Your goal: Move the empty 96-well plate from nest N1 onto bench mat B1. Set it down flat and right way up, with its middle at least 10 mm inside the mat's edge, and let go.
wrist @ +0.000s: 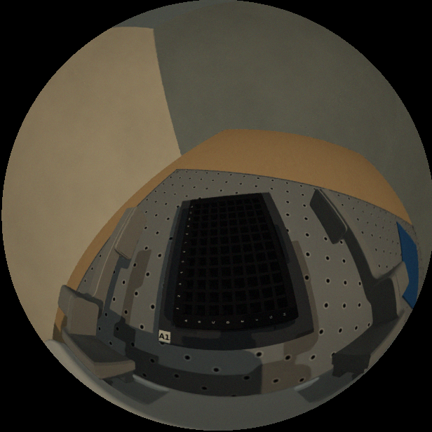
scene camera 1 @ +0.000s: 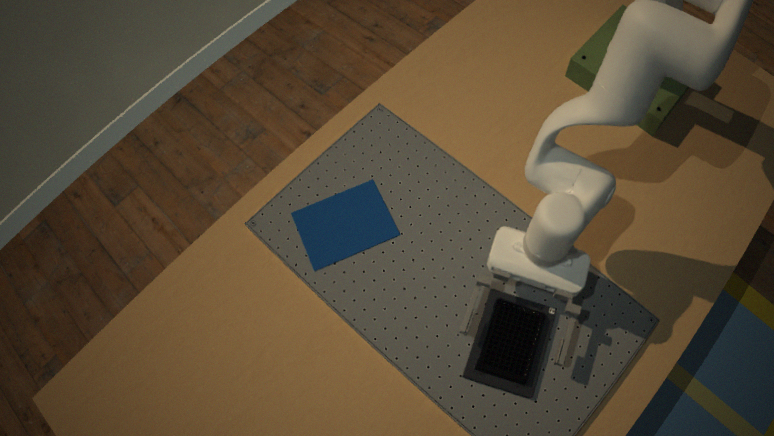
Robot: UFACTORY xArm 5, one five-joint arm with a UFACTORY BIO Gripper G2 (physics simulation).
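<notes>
The black 96-well plate sits flat in the dark grey nest N1, on the perforated board. A white A1 label marks one nest corner. My gripper is wide open and empty. Its two fingers stand apart on either side of the plate and nest, with space between each finger and the plate. The exact height of the fingertips over the board is hard to tell. The blue bench mat B1 lies flat towards the board's far-left end in the scene view.
The grey perforated board lies on the tan table and bears nest and mat. A green block stands by the arm's base at the upper right. A blue and yellow patterned area shows past the table's right edge.
</notes>
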